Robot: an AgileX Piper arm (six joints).
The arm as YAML. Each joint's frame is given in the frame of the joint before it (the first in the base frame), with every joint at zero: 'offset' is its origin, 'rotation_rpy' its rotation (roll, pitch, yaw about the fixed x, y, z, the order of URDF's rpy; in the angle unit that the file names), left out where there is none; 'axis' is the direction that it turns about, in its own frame. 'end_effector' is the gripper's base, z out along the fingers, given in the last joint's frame.
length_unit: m
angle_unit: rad
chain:
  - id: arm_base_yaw
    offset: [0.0, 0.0, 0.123]
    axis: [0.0, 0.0, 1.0]
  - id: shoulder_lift
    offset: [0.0, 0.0, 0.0]
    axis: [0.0, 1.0, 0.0]
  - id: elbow
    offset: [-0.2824, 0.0, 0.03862]
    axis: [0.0, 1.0, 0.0]
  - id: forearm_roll
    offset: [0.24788, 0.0, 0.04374]
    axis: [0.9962, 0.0, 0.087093]
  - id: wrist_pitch
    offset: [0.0, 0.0, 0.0]
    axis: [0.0, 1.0, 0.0]
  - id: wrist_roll
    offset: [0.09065, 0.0, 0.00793]
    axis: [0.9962, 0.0, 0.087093]
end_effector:
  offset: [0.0, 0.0, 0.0]
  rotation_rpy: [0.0, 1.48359, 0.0]
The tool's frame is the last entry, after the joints.
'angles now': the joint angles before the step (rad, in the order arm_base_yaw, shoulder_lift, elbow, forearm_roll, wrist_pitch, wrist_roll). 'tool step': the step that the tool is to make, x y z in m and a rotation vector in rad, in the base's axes. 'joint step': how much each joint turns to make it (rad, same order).
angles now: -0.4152 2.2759 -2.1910 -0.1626 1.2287 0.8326
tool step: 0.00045 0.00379 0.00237 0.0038 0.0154 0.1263
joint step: 0.0000 -0.0062 0.0001 0.0434 0.0037 -0.1359
